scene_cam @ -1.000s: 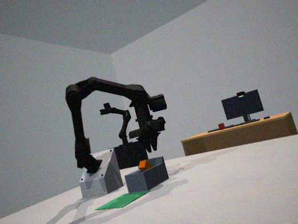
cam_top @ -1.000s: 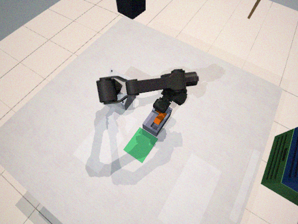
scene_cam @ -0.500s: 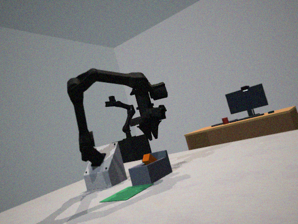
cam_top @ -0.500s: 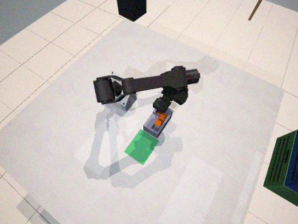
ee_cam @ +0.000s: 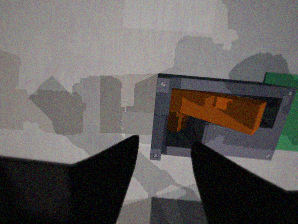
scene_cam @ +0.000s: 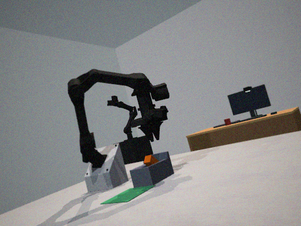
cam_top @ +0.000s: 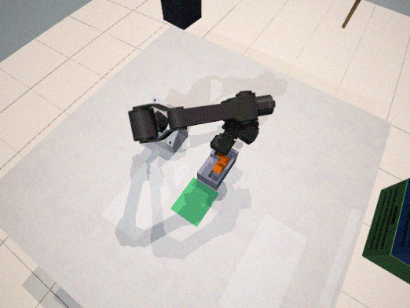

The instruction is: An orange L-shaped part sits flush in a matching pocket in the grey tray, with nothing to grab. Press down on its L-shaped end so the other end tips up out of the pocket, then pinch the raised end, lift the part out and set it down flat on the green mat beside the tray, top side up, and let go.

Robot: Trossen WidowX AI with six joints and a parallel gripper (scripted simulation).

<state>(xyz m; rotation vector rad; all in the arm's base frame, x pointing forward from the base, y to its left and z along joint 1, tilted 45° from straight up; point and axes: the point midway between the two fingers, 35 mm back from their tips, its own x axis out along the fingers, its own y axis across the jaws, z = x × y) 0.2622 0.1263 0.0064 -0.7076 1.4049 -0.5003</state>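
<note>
Right now my gripper tip is 100 mm above the orange L-shaped part and 40 mm to the left of it. The rest, counted from my gripper tip: green mat 220 mm to the right, 160 mm below, 20 mm ahead.
</note>
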